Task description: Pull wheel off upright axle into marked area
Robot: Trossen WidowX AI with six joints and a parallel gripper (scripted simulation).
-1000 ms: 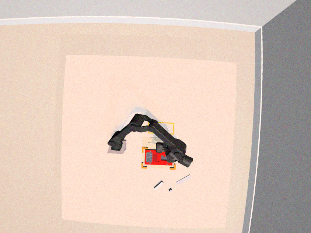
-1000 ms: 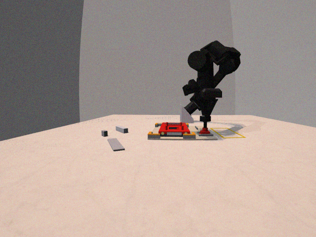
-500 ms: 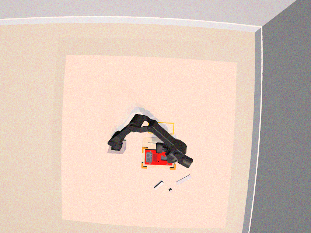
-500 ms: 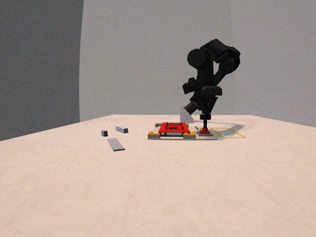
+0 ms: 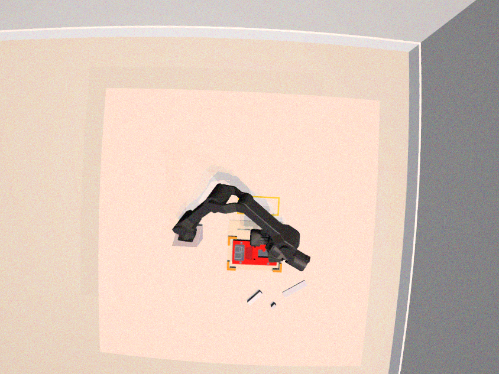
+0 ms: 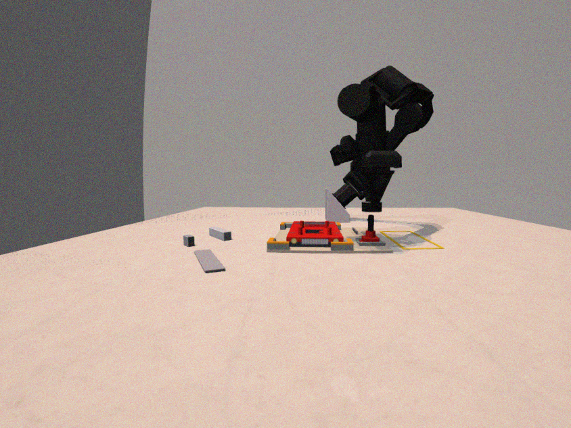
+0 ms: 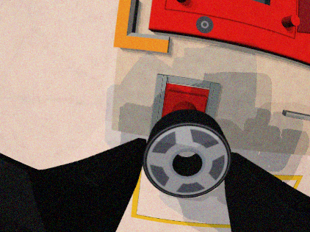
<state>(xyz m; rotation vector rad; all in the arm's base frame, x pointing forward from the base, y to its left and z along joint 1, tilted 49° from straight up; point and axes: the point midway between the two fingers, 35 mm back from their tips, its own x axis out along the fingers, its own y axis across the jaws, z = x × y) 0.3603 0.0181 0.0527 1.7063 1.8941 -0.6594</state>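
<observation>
Right now my gripper tip is 4 cm above the grey mount. Also, from my gripper tip: small cube 5 cm ahead, 36 cm to the right, 7 cm below; then wheel right at my gripper tip; then flat strip 14 cm ahead, 28 cm to the right, 8 cm below.
</observation>
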